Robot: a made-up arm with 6 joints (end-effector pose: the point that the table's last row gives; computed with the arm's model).
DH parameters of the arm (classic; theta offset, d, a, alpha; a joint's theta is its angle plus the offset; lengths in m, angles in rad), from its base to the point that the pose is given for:
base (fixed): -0.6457 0 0.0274 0
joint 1: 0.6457 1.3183 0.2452 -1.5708
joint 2: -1.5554 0 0.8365 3.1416
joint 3: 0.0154 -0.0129 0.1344 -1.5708
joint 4: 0 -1.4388 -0.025 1.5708
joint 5: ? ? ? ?
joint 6: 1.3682 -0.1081 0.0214 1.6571
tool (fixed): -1.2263 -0.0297 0 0
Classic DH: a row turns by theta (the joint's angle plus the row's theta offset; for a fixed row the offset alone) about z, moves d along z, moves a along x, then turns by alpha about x.
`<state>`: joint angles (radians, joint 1 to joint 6).
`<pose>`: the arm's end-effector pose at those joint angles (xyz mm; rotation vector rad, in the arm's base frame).
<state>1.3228 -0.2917 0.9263 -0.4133 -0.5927 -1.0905</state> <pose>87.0 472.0 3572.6 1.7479 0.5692 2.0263</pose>
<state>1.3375 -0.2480 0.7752 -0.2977 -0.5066 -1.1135</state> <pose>162.4 769.0 3469.3 1.7005 0.5925 1.8763</pose>
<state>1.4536 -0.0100 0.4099 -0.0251 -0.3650 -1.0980</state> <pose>188.3 1599.6 2842.5 1.2664 0.8282 1.5955</pose>
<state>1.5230 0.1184 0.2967 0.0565 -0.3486 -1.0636</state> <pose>91.9 1838.7 2486.0 1.0060 0.9605 1.5328</pose>
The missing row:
joint 5: 0 0.0251 -0.0175 -1.5708
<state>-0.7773 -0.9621 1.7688 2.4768 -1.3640 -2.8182</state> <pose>-1346.3 1286.6 2158.0 0.6040 2.2941 -0.6381</pose>
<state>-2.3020 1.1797 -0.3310 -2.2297 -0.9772 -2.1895</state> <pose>-763.5 -1051.0 125.4 -0.0382 1.0286 -0.7926</pose>
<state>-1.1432 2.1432 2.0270 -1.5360 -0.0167 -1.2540</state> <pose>1091.0 -2267.3 814.7 2.2510 -2.0063 -0.1267</pose>
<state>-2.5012 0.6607 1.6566 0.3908 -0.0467 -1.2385</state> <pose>-1193.0 -931.7 3323.3 -0.6965 -1.1400 -1.3435</pose>
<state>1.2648 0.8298 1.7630 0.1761 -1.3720 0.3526</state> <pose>556.0 1609.1 3006.7 -0.4694 0.4198 1.4224</pose>
